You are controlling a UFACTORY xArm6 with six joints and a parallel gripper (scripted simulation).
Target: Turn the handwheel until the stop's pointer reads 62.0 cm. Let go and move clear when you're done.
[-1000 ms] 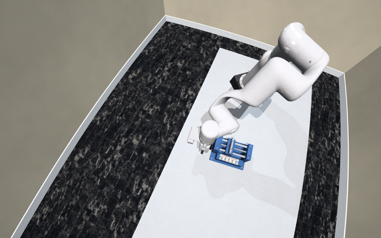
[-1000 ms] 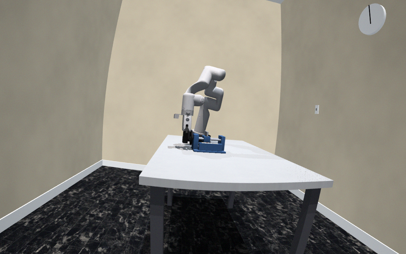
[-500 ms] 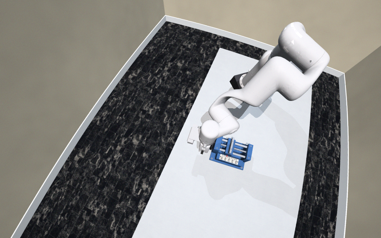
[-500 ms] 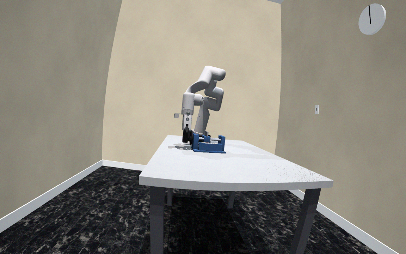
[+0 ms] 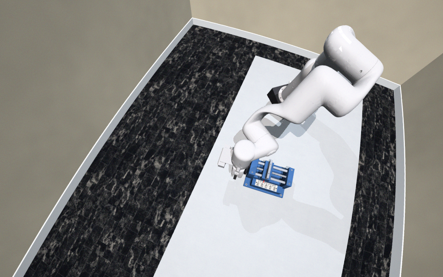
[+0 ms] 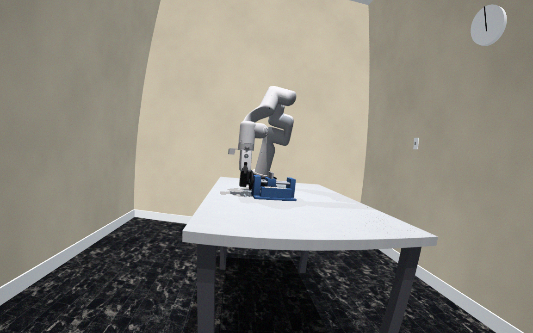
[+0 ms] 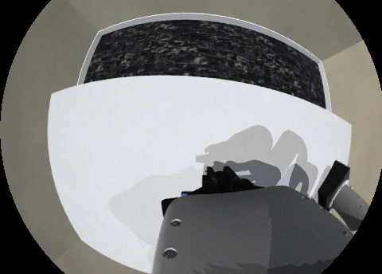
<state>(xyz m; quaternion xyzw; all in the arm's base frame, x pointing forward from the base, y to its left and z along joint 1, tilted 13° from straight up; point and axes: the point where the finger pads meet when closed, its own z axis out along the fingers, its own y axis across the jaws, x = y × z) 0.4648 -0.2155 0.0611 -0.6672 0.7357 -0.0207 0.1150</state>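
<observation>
My hand is 1 cm past the handwheel and 2 cm to the right of it. Also, from my hand: stop: 1 cm behind, 14 cm to the left, 2 cm above.
</observation>
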